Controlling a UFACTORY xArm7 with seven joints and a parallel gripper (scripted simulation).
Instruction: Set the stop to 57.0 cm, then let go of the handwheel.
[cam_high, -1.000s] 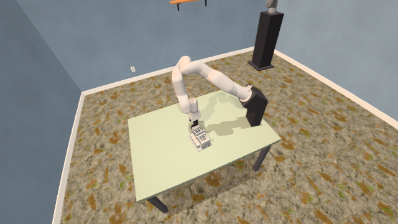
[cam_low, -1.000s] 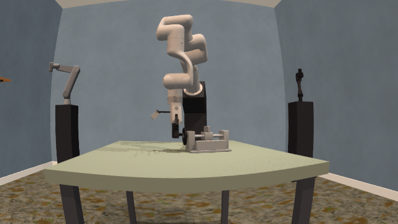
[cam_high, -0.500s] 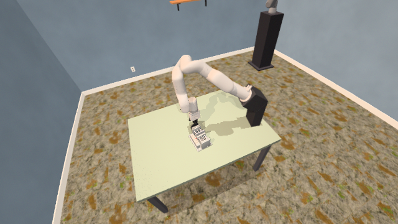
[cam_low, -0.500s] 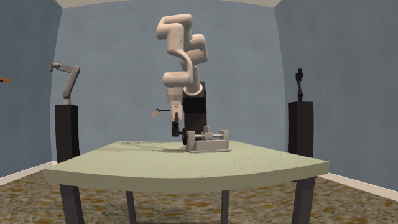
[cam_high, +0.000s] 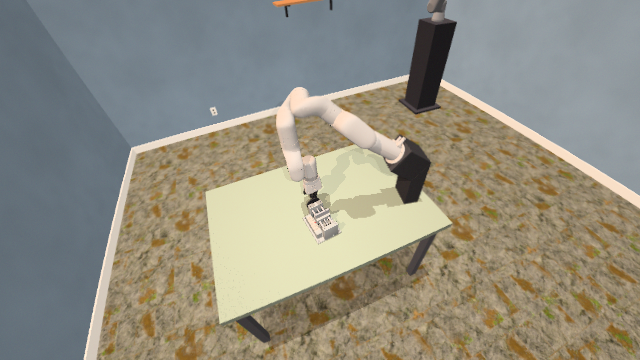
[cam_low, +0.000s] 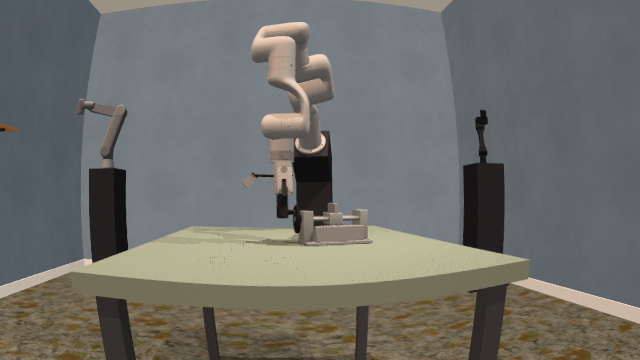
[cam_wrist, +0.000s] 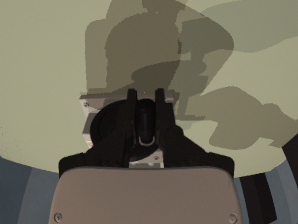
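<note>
My gripper is now 20 mm to the right of the black handwheel and 10 mm above it. From my hand the other things lie so: grey stop block 160 mm to the left, 10 mm below, 10 mm ahead.
</note>
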